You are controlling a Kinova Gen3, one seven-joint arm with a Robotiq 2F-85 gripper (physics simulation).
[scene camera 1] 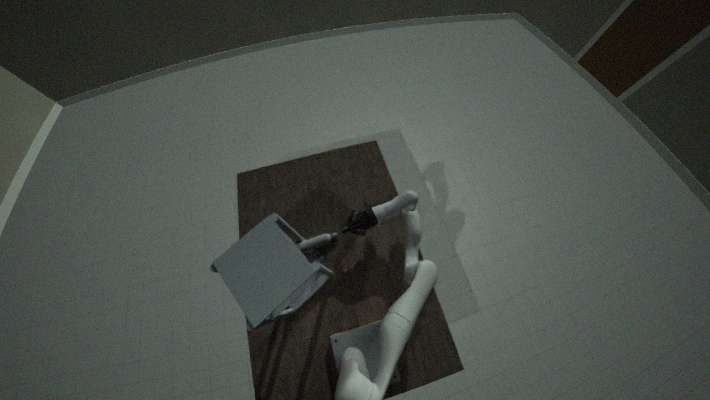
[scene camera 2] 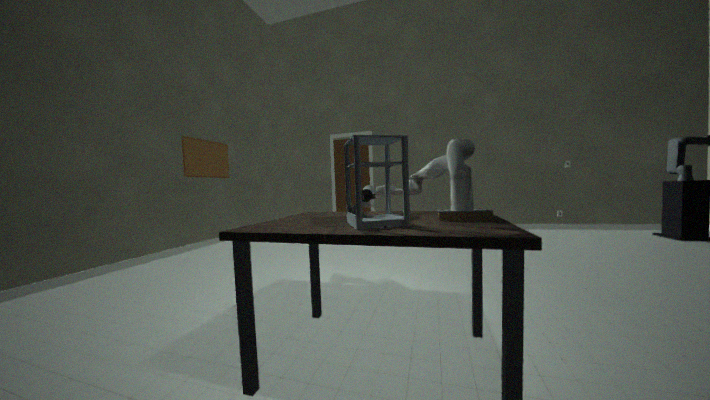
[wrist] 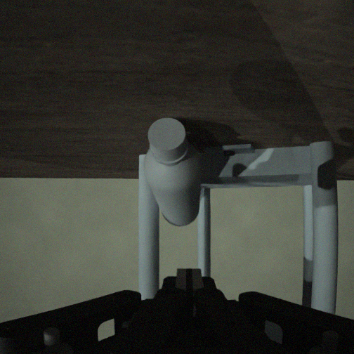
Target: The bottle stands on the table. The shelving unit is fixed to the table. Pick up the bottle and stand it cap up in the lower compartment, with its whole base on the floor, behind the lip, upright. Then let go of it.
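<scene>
The white bottle [scene camera 1: 317, 241] [wrist: 175, 175] is not upright. It is tipped over outside the shelving unit [scene camera 1: 265, 270] [scene camera 2: 405, 180] [wrist: 325, 235], its cap pointing towards my gripper and its base end beside a front post. I cannot tell whether the base end touches the post or rests on anything. My gripper [scene camera 1: 343, 231] [wrist: 188, 284] is shut and empty, with a small gap between its tips and the cap. In scene camera 2 the gripper [scene camera 2: 369, 196] shows dark through the unit's frame. The lower compartment's floor [scene camera 2: 385, 220] is partly visible; the bottle is not on it.
The shelving unit's posts and top board stand close ahead of the gripper, on the dark wooden table [scene camera 1: 310, 185] [scene camera 2: 450, 241] [wrist: 75, 75]. The robot's base plate [scene camera 1: 345, 342] [scene camera 2: 465, 216] is on the same table. Another machine [scene camera 2: 675, 157] stands on a black pedestal far to the right.
</scene>
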